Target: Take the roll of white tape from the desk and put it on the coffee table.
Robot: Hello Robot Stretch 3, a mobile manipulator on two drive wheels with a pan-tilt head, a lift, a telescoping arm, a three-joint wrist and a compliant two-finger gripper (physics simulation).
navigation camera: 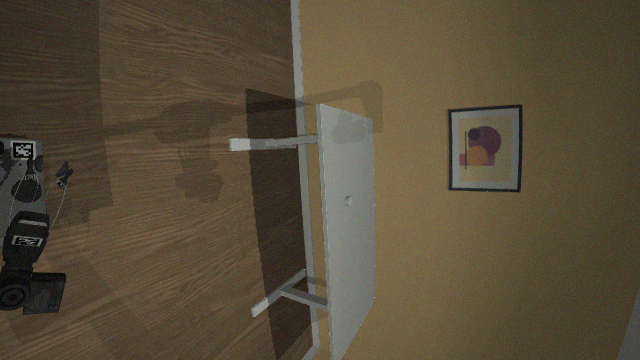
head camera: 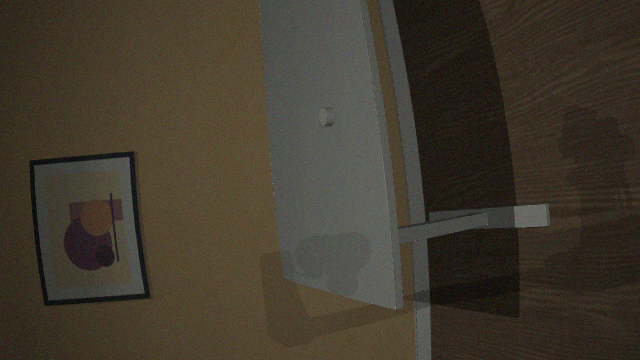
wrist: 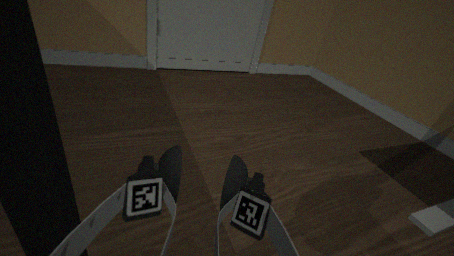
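Pixels of known places: gripper, between the fingertips: (navigation camera: pixel 53 159) (wrist: pixel 203 169); robot's base, origin of its link: (navigation camera: pixel 27 189).
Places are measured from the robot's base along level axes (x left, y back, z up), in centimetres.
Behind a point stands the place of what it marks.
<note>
The roll of white tape (head camera: pixel 326 116) {x -12.8, y -116.7, z 74.4 cm} (navigation camera: pixel 348 201) {x -12.8, y -116.5, z 74.3 cm} sits on the white desk (head camera: pixel 330 190) {x 7.3, y -122.2, z 72.0 cm} (navigation camera: pixel 350 250) {x -44.1, y -125.1, z 72.0 cm}, near the middle of its depth. My gripper (wrist: pixel 203 169) {x 8.7, y -5.9, z 49.7 cm} is open and empty, low above the floor, well away from the desk and the tape. In the navigation camera the gripper (navigation camera: pixel 49 171) shows at the left edge, beside the robot's base. In the wrist view one foot of the desk (wrist: pixel 432 220) {x 21.8, y -101.2, z 2.5 cm} shows at the lower right; the tape does not show there. The coffee table does not show in these views.
The desk stands against a yellow wall with a framed picture (head camera: pixel 90 227) {x 16.5, y -171.3, z 145.8 cm} (navigation camera: pixel 485 148) {x 18.0, y -171.2, z 148.3 cm}. Desk legs (head camera: pixel 530 215) (navigation camera: pixel 242 144) reach out over the wooden floor. In the wrist view a white door (wrist: pixel 207 35) {x 168.6, y -48.5, z 26.9 cm} is at the back and a dark post (wrist: pixel 30 125) at the left.
</note>
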